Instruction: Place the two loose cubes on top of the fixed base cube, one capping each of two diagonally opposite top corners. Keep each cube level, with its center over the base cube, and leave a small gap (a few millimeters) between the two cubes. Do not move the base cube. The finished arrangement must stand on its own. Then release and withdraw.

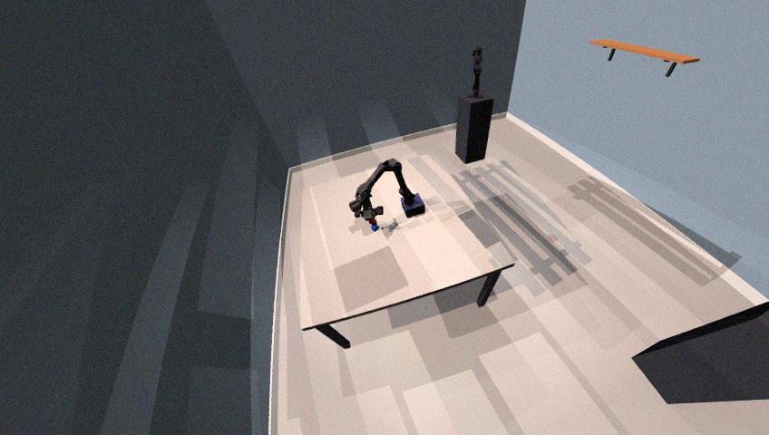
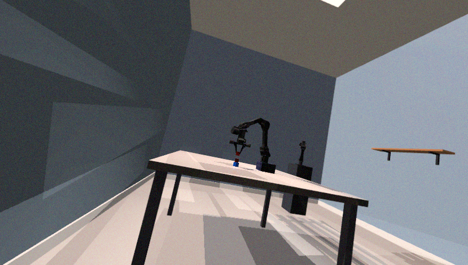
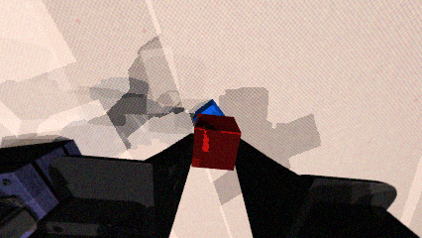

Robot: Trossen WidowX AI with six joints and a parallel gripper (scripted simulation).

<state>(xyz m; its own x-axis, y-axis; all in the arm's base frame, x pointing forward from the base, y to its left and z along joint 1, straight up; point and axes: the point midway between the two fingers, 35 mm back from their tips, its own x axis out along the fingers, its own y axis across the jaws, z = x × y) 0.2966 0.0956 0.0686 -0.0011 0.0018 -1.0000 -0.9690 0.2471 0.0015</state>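
Right now my gripper tip is 10 cm above the blue cube, 1 cm to the left of it and 1 cm past it.
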